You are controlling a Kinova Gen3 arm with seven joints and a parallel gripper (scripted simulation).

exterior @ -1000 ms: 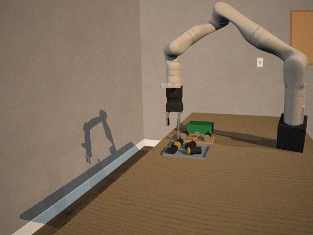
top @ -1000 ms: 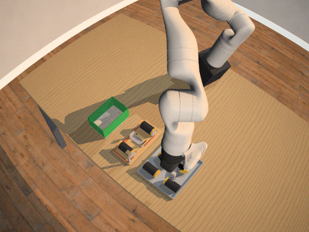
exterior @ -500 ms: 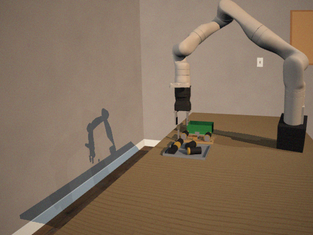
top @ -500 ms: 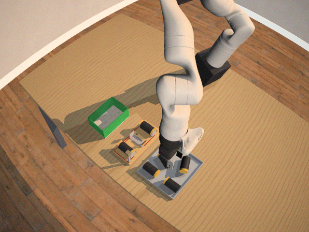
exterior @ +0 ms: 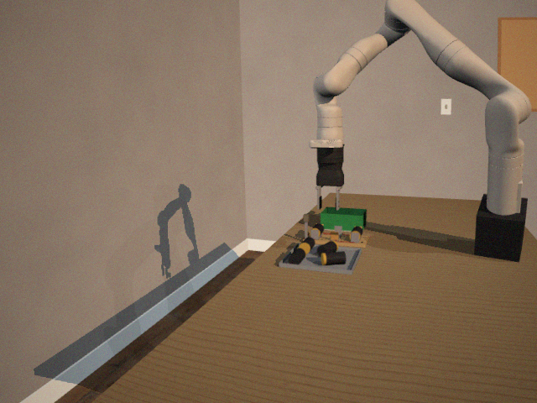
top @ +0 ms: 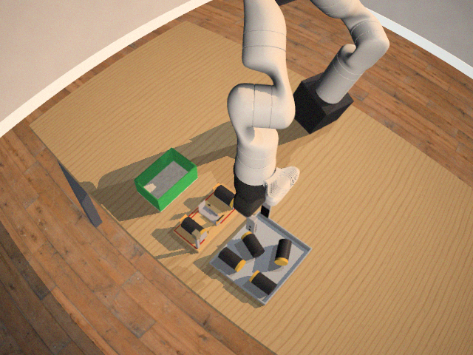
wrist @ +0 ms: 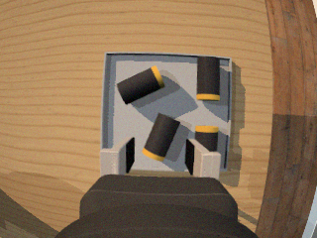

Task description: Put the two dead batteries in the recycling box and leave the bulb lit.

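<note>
Now: hand 150 mm above the grey tray and 30 mm to the right of it. Round my hand: green recycling box (300 mm to the right, 140 mm below, 50 mm ahead).
</note>
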